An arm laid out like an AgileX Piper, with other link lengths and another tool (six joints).
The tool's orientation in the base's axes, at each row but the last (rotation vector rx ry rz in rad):
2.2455 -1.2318 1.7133
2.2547 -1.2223 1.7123
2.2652 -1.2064 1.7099
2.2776 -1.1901 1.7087
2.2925 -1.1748 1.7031
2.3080 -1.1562 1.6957
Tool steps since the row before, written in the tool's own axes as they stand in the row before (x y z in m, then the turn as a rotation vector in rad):
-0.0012 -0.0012 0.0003 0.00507 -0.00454 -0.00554
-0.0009 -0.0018 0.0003 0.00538 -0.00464 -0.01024
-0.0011 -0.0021 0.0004 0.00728 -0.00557 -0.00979
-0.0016 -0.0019 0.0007 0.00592 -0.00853 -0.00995
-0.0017 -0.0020 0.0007 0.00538 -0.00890 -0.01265
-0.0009 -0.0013 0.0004 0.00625 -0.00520 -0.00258
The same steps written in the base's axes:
0.0009 0.0013 -0.0006 -0.00124 0.00300 0.00815
0.0013 0.0016 -0.0001 -0.00486 0.00517 0.01025
0.0015 0.0019 -0.0003 -0.00379 0.00457 0.01203
0.0016 0.0019 -0.0009 -0.00226 0.00745 0.01209
0.0016 0.0020 -0.0009 -0.00425 0.00924 0.01283
0.0010 0.0012 -0.0004 0.00173 0.00159 0.00820

